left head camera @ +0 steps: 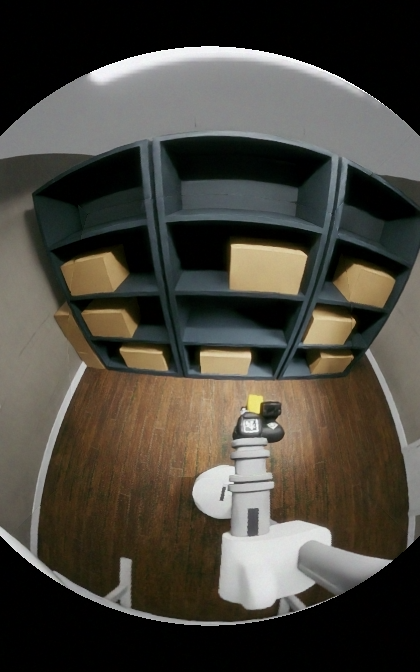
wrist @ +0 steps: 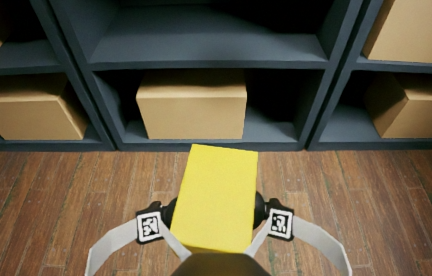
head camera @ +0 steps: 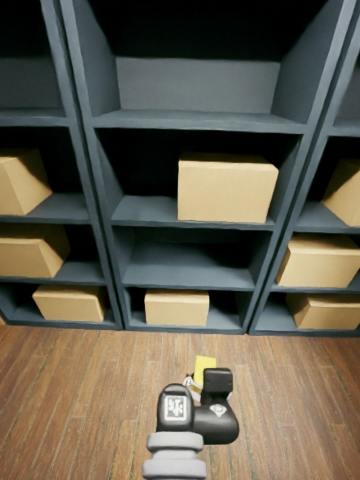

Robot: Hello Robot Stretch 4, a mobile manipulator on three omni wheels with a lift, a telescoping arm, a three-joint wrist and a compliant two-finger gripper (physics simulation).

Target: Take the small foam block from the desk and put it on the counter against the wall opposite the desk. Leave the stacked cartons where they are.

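Frame: origin at the robot's base, x ahead, y left, z up, level; millimetres.
Where they show: hand, tool point: (left head camera: 253, 407) (wrist: 216, 210); robot's base, link origin: (left head camera: 221, 490).
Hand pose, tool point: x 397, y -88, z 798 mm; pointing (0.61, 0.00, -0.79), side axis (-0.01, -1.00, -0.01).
Note:
Each offset is from my tool point to the top centre of the thing.
The small foam block is yellow. In the wrist view the foam block {dx +3, dy -1, dz +31 mm} (wrist: 217, 197) sits between the two fingertips, with a dark pad against each side. My gripper (wrist: 215, 212) is shut on it and holds it up in the air over the wooden floor, in front of the shelves. In the head view the block (head camera: 205, 367) shows beyond the wrist, partly hidden by it. It also shows in the left head view as a small yellow block (left head camera: 255, 403) at the arm's end. The fingers are mostly hidden in both head views. The desk and the counter cannot be made out.
Dark blue-grey shelf units (head camera: 200, 120) (left head camera: 240, 218) (wrist: 210, 65) stand ahead, side by side. Several brown cartons, such as one carton {dx +812, dy -132, dz +435 mm} (head camera: 225, 192) (left head camera: 267, 268) at mid height and a low carton {dx +816, dy +85, dz -479 mm} (head camera: 176, 307) (left head camera: 225, 361) (wrist: 192, 112), stand in them. Walls rise on both sides.

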